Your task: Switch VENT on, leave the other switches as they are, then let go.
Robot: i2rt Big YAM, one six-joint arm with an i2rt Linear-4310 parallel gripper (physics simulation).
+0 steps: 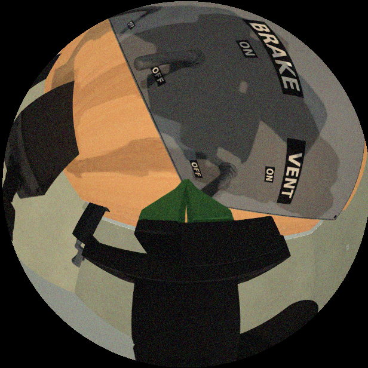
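The VENT switch [220, 181] is a dark lever on the grey panel [345, 165], right of the fingertips. It leans from its round base toward the lower left, toward the OFF side and away from the ON label [269, 174]. The VENT label [291, 171] is to its right. My gripper [185, 184] is shut, with its green fingertips together and nothing between them. The tips show by the panel's lower left corner, close to the lever's free end; whether they touch it I cannot tell. The BRAKE switch [167, 59] above leans toward its OFF label [157, 76].
Part of another lever [142, 21] shows at the top left of the panel. The panel lies on an orange wooden table [107, 130]. Dark shadows fall across both. A black object [47, 140] stands at the left, and a dark clamp-like part [91, 220] shows at the lower left.
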